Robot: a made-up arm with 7 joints.
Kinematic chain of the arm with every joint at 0, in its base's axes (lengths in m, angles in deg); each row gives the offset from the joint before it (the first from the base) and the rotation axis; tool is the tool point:
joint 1: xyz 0 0 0.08 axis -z
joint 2: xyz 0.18 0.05 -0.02 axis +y
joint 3: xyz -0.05 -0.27 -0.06 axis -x
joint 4: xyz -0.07 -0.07 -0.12 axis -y
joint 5: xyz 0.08 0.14 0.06 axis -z
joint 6: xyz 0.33 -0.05 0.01 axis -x
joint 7: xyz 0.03 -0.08 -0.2 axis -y
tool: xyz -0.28 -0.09 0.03
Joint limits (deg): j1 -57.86..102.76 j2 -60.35..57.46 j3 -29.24..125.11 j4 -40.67..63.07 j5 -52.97..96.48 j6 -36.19..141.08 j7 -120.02..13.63
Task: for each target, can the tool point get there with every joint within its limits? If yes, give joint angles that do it. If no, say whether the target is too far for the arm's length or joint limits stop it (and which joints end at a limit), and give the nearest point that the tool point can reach.
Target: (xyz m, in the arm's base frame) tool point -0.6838 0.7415 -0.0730
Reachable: no: joint limits stop it (at a limit: joint 1, joint 4, joint 5, joint 7) | nearest point -0.5077 0.4311 -0.0264 | short by 0.360 m
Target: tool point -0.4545 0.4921 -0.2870
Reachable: no: joint limits stop it (at a limit: joint 1, joint 3, joint 4, joint 5, joint 7) | nearest point -0.4204 0.4005 -0.2363 | short by 0.110 m
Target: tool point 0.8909 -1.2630 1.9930
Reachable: no: too far | nearest point 0.4071 -0.5771 0.5134 | short by 1.701 m
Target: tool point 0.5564 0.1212 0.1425
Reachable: yes | joints -25.59 40.91 110.97 -13.20 36.49 5.54 -104.70
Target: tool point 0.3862 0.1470 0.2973
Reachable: yes | joints -41.22 13.03 13.37 38.38 21.39 112.19 -95.79
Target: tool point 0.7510 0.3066 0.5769
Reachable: no: joint limits stop it (at a limit: joint 1, joint 2, joint 7) | nearest point 0.6858 0.2481 0.4483 | short by 0.156 m
